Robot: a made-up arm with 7 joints. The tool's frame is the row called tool. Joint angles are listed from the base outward. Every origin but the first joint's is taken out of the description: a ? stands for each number. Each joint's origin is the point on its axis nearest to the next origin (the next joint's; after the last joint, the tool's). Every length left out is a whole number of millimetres.
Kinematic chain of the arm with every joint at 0, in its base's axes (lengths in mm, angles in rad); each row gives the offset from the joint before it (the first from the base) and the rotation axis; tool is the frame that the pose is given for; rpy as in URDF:
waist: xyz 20 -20 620 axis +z
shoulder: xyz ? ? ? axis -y
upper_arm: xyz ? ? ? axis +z
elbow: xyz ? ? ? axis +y
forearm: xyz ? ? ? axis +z
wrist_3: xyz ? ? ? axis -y
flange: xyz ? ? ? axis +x
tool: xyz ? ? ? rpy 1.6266 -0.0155 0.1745
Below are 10 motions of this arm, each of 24 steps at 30 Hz.
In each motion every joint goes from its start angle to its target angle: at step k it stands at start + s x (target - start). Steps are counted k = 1, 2, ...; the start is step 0. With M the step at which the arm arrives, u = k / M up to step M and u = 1 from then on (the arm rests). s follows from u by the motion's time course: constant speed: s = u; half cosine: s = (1 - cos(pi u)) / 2; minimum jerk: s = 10 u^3 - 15 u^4 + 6 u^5.
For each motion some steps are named. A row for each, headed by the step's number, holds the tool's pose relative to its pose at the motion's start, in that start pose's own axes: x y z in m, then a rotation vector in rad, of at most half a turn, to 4 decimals.
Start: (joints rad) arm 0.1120 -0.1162 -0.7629 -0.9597 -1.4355 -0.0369 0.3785
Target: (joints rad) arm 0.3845 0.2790 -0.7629 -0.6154 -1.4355 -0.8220 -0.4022
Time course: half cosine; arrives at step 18
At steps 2, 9, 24:
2: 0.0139 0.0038 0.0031 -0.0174 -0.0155 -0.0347
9: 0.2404 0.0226 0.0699 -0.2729 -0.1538 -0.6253
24: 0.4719 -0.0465 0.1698 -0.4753 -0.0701 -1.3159

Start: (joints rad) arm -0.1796 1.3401 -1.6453 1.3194 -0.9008 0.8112 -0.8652
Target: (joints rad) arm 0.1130 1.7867 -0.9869 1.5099 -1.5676 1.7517 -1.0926
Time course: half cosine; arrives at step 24
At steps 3, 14, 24:
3: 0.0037 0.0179 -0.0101 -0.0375 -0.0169 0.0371
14: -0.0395 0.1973 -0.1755 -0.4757 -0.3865 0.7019
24: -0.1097 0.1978 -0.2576 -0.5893 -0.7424 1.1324

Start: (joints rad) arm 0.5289 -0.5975 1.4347 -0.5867 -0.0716 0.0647 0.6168
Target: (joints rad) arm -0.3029 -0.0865 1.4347 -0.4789 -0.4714 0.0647 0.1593
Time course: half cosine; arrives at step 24
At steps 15, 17, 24:
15: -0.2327 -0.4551 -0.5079 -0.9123 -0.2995 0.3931
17: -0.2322 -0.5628 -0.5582 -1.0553 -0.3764 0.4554
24: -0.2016 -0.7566 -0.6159 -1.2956 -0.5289 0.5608

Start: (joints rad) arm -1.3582 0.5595 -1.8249 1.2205 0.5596 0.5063 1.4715
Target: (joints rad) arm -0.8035 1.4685 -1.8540 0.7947 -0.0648 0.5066 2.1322
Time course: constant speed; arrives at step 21
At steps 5, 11, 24:
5: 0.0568 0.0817 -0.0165 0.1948 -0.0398 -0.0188
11: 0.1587 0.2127 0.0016 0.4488 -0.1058 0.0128
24: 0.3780 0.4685 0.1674 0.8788 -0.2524 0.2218

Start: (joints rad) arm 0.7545 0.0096 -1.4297 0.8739 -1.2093 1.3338 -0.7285
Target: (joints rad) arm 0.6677 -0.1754 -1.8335 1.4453 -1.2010 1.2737 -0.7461
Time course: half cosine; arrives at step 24
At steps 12, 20, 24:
12: 0.1084 0.0100 -0.2166 -0.2329 0.2998 -0.1663
20: 0.1461 -0.0684 -0.4059 -0.3871 0.5593 -0.3489
24: 0.1463 -0.0862 -0.4333 -0.4065 0.5991 -0.3799

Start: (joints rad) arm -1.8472 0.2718 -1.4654 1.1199 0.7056 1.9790 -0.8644
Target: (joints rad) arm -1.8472 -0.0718 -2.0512 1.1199 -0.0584 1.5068 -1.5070
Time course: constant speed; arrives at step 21
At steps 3, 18, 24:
3: 0.0129 0.0286 0.0074 -0.2795 0.0477 -0.0530
18: 0.0543 0.1855 -0.0432 -1.6634 0.1624 -0.4473
24: 0.0570 0.2137 -0.0645 -1.9262 0.1572 -0.5634

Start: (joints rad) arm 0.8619 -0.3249 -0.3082 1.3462 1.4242 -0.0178 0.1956
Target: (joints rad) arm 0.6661 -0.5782 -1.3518 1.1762 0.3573 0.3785 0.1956
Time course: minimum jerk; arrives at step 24
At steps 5, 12, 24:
5: -0.0793 0.0097 0.0032 -0.0014 -0.0606 0.1206
12: -0.5656 -0.1149 -0.0158 0.0654 -0.5430 0.8999
24: -0.8325 -0.4913 -0.1574 0.3146 -1.2862 1.6209

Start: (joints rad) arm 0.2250 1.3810 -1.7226 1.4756 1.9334 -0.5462 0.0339
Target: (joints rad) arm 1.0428 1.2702 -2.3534 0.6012 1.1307 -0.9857 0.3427
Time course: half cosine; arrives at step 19
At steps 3, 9, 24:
3: -0.0315 0.0109 0.0009 0.0400 -0.0644 0.0101
9: -0.2102 0.0614 0.0287 0.3997 -0.5192 0.0981
24: -0.3122 0.1215 0.1175 1.0629 -1.1911 0.2327

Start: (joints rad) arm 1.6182 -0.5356 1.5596 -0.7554 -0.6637 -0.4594 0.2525
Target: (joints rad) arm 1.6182 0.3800 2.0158 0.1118 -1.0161 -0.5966 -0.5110
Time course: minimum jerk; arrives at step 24
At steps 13, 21, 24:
13: 0.0828 -0.3592 -0.5830 -1.0670 -0.0606 -0.4312
21: 0.0300 -0.9173 -0.8087 -1.9095 -0.2486 -0.6040
24: 0.0267 -0.9425 -0.8111 -1.9431 -0.2600 -0.6084

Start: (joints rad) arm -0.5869 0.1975 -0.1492 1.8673 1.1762 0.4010 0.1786
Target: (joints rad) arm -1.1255 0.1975 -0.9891 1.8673 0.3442 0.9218 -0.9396
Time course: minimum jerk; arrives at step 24
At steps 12, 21, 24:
12: -0.5697 -0.0224 0.0765 -0.4661 -0.4396 0.7330
21: -0.9385 -0.3998 0.1743 -0.5134 -1.2961 0.9886
24: -0.9453 -0.4157 0.1773 -0.5062 -1.3266 0.9856

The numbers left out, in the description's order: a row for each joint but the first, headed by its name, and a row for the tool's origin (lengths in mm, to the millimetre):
shoulder: -30 -110 0
upper_arm: 0 0 470
elbow: 20 30 0
forearm: -20 0 660
wrist_3: 20 -130 0
flange: 20 0 120
tool: 0 -20 20

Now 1 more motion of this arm.
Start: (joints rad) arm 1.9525 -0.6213 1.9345 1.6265 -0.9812 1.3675 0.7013
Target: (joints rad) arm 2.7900 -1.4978 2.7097 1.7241 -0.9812 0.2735 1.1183
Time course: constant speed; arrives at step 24
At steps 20, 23, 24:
20: -0.0349 0.0304 -0.1277 0.7089 0.6316 -0.6996
23: -0.0425 0.0315 -0.0999 0.7683 0.6972 -0.8165
24: -0.0433 0.0303 -0.0881 0.7862 0.7168 -0.8552

